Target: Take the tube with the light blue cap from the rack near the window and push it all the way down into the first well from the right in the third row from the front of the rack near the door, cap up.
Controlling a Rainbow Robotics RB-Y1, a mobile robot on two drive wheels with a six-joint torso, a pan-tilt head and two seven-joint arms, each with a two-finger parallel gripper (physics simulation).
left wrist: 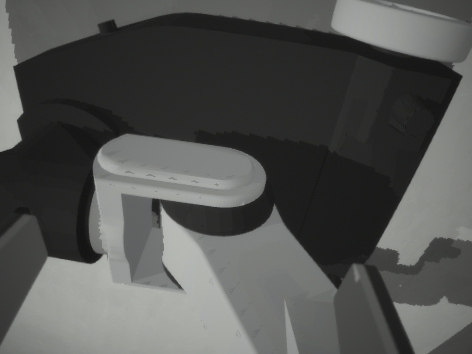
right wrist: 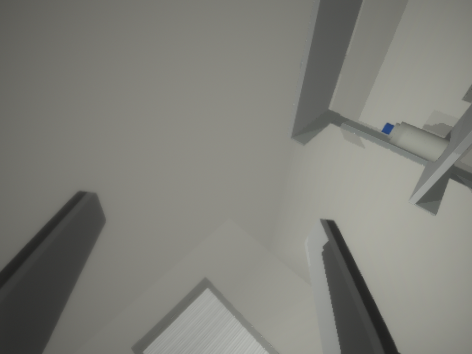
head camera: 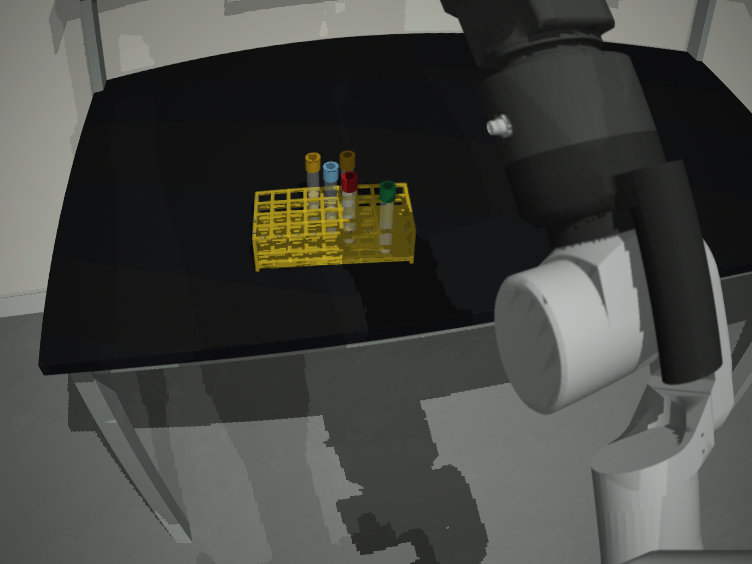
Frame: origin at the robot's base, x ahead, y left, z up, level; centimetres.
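Seen in the pictures: left gripper, fingertip midpoint: (left wrist: 191,260); right gripper, fingertip midpoint: (right wrist: 208,219).
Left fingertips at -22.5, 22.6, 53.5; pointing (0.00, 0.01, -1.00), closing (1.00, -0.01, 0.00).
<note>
Offsets run from my left fingertips to a thing's top centre, as dx, dy, dz. "spot": to the spot under its first point. Level surfaces: height alone.
A yellow wire rack @[spot: +68.6, -53.3, +25.7] (head camera: 400,245) stands on the black table in the head camera view. A tube with a light blue cap @[spot: +75.1, -46.7, +34.5] (head camera: 330,171) stands upright in it, cap up, between an orange-capped tube @[spot: +77.8, -45.3, +34.4] (head camera: 312,162) and a red-capped tube @[spot: +72.5, -48.1, +34.4] (head camera: 349,182). Whether this rack is the one near the window or near the door cannot be told; a second rack does not show. My left gripper (left wrist: 191,260) is open and empty, pointing at parts of the robot's own body. My right gripper (right wrist: 208,219) is open and empty, away from the rack, facing pale walls or ceiling.
A darker orange-capped tube @[spot: +76.6, -49.4, +34.4] (head camera: 347,160) and a green-capped tube @[spot: +69.2, -51.6, +34.5] (head camera: 387,191) also stand in the rack. My right arm (head camera: 577,109) crosses the right of the head camera view, over the black table @[dz +22.7] (head camera: 182,139). A white cylinder with a blue end @[spot: +121.6, -26.4, +75.0] (right wrist: 420,141) shows in the right wrist view.
</note>
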